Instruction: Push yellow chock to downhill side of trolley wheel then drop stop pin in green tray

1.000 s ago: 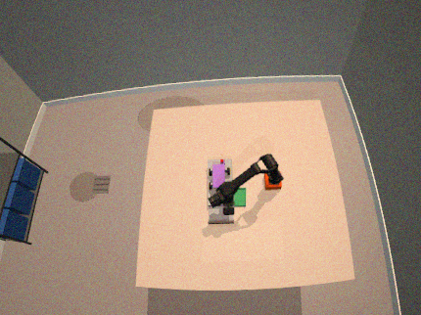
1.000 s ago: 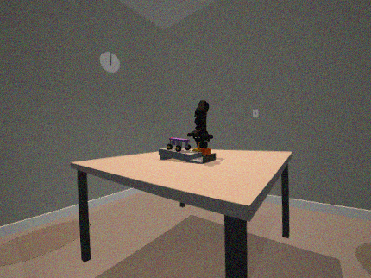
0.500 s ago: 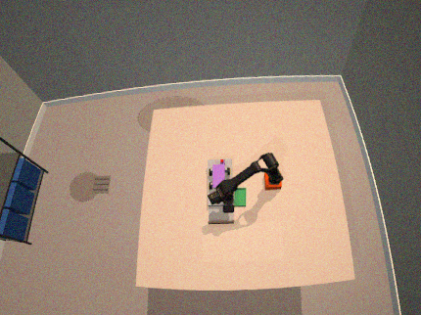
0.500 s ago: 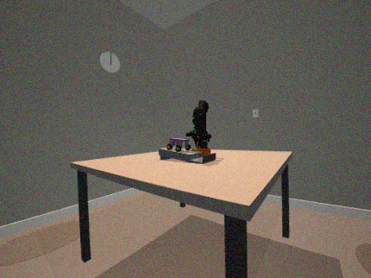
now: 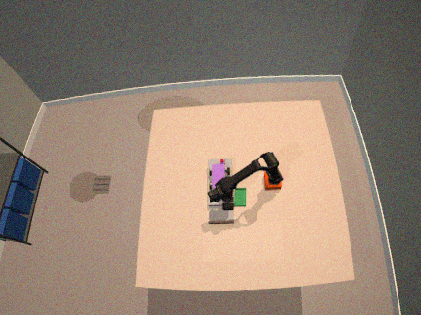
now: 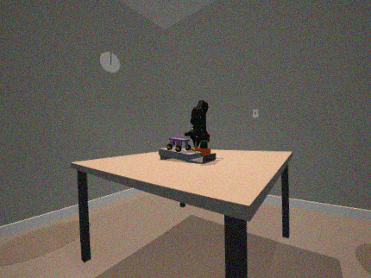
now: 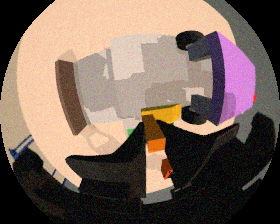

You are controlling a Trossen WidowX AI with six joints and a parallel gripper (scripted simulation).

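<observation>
Now: gripper tip 60 mm short of the red-headed stop pin, 210 mm to the left of it and 30 mm below it. The rest, counted from my gripper tip: grey ramp 60 mm ahead, 110 mm to the right, 50 mm below; yellow chock 20 mm to the right, 10 mm below; purple-topped trolley 70 mm ahead, 110 mm to the right, 20 mm above.
</observation>
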